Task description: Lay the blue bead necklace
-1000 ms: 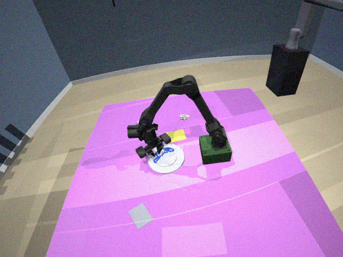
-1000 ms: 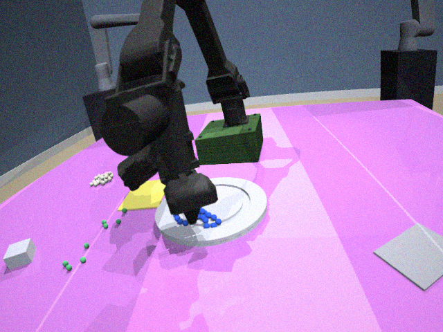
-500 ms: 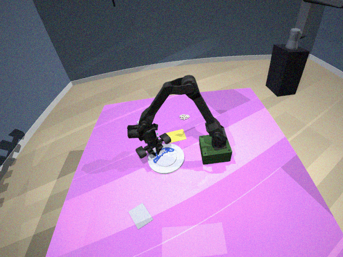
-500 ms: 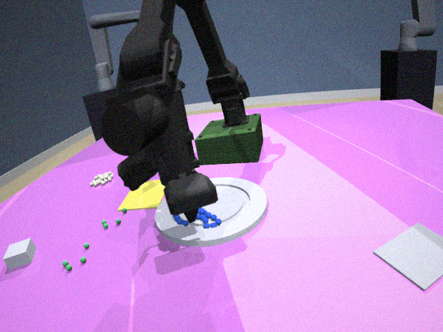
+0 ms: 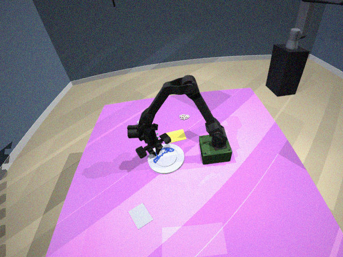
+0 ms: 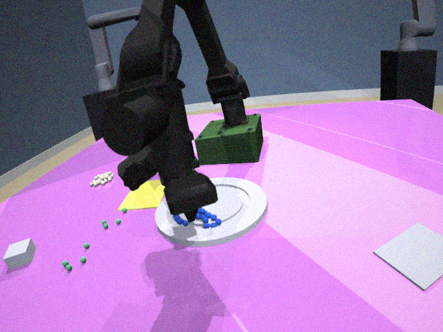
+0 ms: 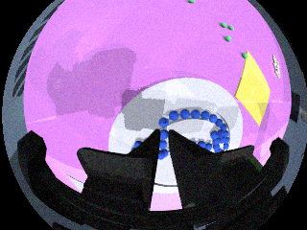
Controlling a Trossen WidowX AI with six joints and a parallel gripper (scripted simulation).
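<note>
The round white bead board is 5 cm behind my gripper tip, 2 cm to the left of it and 1 cm below it. Also, from my gripper tip: yellow sheet: 14 cm to the right, 12 cm behind, 1 cm below; then grey tile: 33 cm to the left, 9 cm ahead, 1 cm below; then cube: 31 cm to the right, 10 cm ahead.
</note>
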